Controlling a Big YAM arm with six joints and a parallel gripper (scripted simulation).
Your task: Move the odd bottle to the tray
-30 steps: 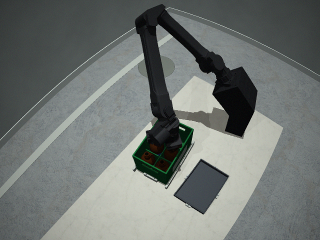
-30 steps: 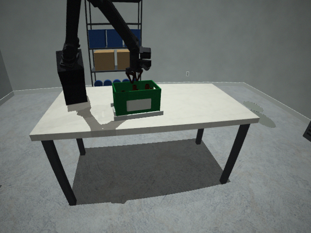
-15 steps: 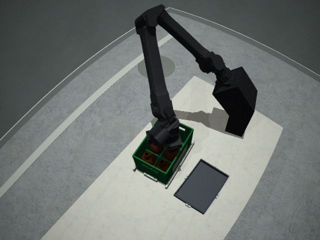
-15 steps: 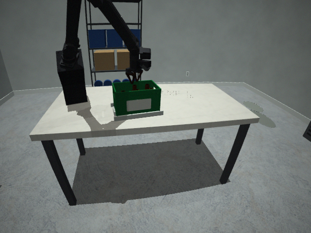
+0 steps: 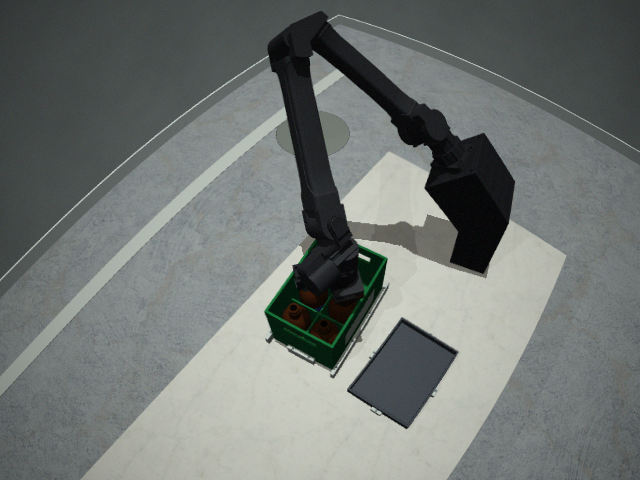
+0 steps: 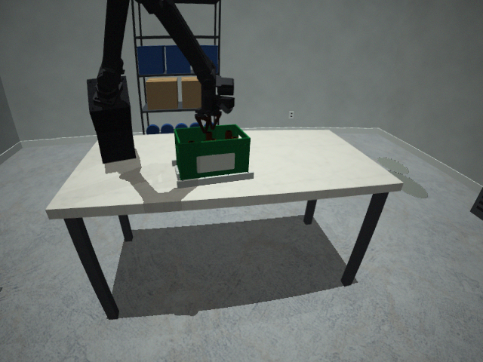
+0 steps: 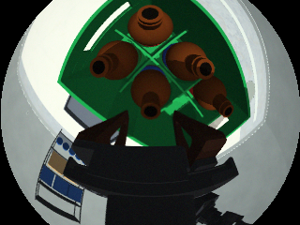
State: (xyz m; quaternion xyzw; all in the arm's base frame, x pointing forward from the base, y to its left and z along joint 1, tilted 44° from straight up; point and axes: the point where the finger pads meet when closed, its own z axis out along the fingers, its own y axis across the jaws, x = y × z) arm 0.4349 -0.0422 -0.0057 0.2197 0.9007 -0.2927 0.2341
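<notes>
The crate lies 9 cm below my hand, 4 cm to the right of it and 1 cm ahead of it. Round my hand: tray 22 cm to the left, 16 cm below, 1 cm ahead.
</notes>
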